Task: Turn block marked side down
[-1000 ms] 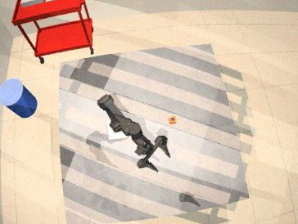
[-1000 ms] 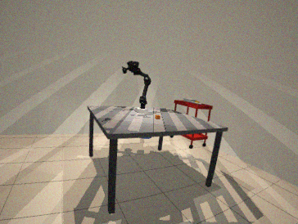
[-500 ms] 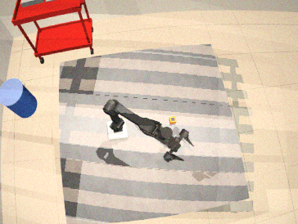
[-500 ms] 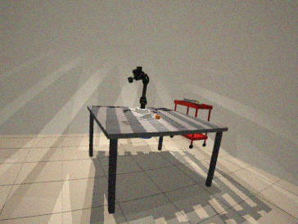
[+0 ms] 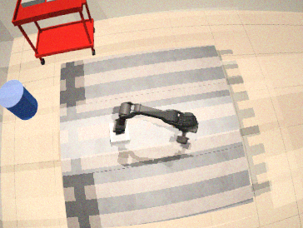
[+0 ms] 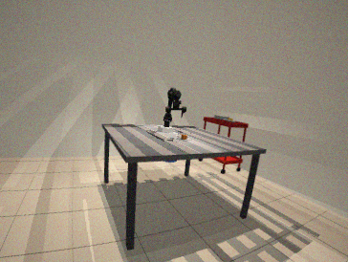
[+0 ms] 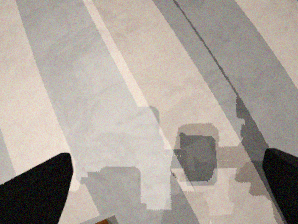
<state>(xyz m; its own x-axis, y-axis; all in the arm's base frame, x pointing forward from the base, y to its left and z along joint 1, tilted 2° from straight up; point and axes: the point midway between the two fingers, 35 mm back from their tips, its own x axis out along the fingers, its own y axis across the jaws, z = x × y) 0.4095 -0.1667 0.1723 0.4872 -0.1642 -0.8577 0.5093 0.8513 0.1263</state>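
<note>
My gripper tip is 40 mm past the orange block, 140 mm to the right of it and 170 mm above it.
</note>
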